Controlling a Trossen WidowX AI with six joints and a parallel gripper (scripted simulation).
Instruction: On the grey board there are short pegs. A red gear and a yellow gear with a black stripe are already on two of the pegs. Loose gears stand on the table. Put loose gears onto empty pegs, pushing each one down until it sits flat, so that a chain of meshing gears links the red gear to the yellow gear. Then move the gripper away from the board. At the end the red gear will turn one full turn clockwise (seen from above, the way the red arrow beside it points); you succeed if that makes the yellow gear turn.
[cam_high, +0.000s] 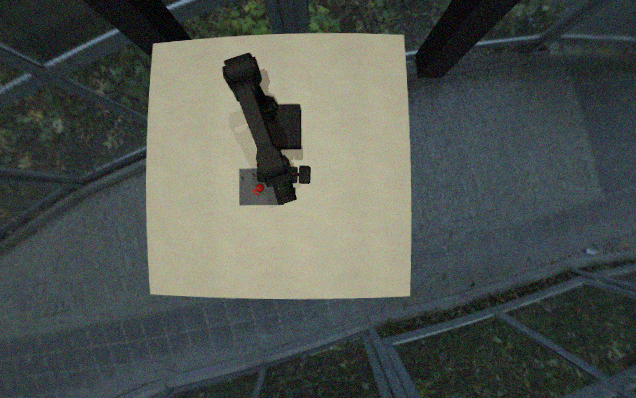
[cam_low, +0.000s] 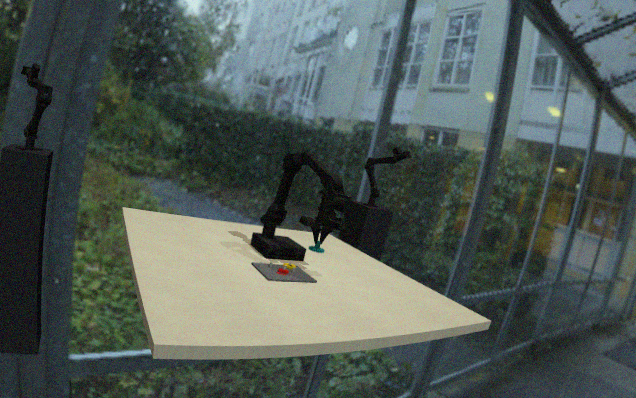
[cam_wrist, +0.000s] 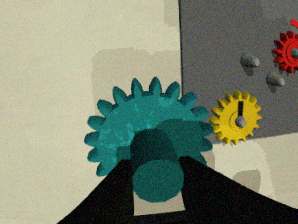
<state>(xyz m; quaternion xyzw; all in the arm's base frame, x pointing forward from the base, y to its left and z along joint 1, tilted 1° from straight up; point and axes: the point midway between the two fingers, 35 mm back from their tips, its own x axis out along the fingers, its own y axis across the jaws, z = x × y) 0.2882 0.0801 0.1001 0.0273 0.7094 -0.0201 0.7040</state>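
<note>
The red gear is 15 cm to the right of my gripper tip, 11 cm below it and 3 cm ahead of it. Also, from my gripper tip: teal gear 1 cm below; red arrow 17 cm to the right, 12 cm below, 5 cm ahead; yellow gear 11 cm below, 9 cm to the right, 3 cm behind.
</note>
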